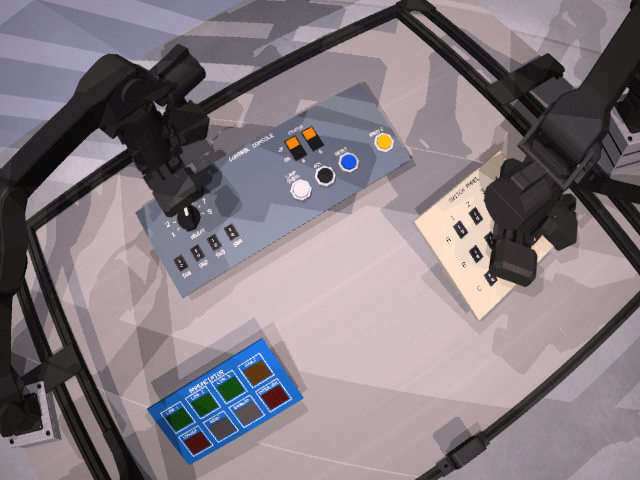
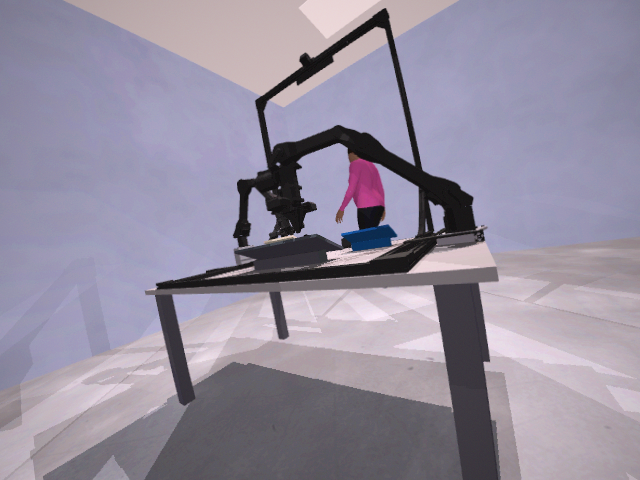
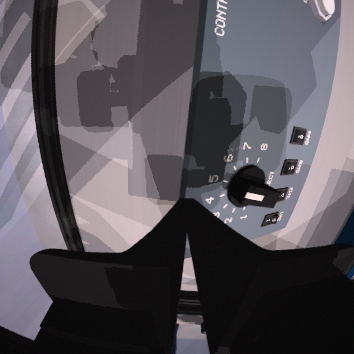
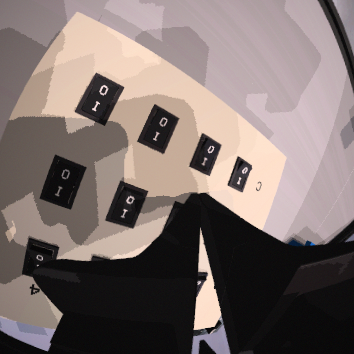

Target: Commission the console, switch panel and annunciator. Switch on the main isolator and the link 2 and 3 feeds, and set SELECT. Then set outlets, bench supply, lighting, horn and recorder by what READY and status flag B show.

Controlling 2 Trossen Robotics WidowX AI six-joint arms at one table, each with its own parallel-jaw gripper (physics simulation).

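Frame: origin at the left arm's base, x left, y back, z up, level; metres.
Seen in the pictures: left gripper, between the fingertips: (image 2: 298, 233) (image 3: 185, 204) (image 4: 201, 339); right gripper, between the fingertips: (image 4: 197, 199); left arm's base, origin of its link: (image 1: 25, 414) (image 2: 461, 230); right arm's base, origin of its link: (image 1: 635, 116) (image 2: 243, 247).
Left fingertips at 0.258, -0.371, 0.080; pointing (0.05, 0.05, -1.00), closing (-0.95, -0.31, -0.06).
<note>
Pixels of each thing's top centre, then the offset from my left fingertips to it, as dx, dy, dz. "*": a spot on its surface instead.
- grey console, centre of its top: (image 1: 266, 166) (image 2: 281, 239) -0.024, -0.147, -0.007
- black SELECT knob, centre of its top: (image 3: 262, 203) (image 1: 184, 211) (image 4: 214, 332) -0.050, -0.014, -0.007
- B, a spot on its surface: (image 1: 309, 133) * +0.022, -0.225, -0.026
- blue annunciator, centre of its top: (image 1: 214, 395) (image 2: 366, 228) -0.318, +0.016, -0.025
- READY window, centre of its top: (image 1: 221, 428) -0.360, +0.027, -0.054
- SW4, centre of its top: (image 3: 303, 137) (image 1: 230, 230) -0.083, -0.069, -0.047
The grey console (image 1: 258, 206) (image 2: 305, 245) (image 3: 260, 60) has a black SELECT knob (image 1: 189, 221) (image 3: 245, 182); I cannot tell its number. Both status flags, A (image 1: 292, 143) and B (image 1: 309, 133), show orange in their upper halves. The beige switch panel (image 1: 480, 304) (image 4: 100, 50) carries rows of black rockers. The blue annunciator (image 1: 262, 346) (image 2: 369, 235) has dull green, amber, red and grey windows; the READY window (image 1: 221, 426) is grey. My left gripper (image 3: 185, 204) is shut and empty beside the knob. My right gripper (image 4: 197, 199) is shut and empty over the panel, hiding some rockers; contact is unclear.
White (image 1: 300, 190), black (image 1: 325, 176), blue (image 1: 348, 162) and yellow (image 1: 384, 142) buttons stand on the console, with small rockers SW1 (image 1: 179, 263) to SW4 (image 1: 231, 231) near the knob. A black frame surrounds the work area. A person in pink (image 2: 367, 183) stands beyond the table.
</note>
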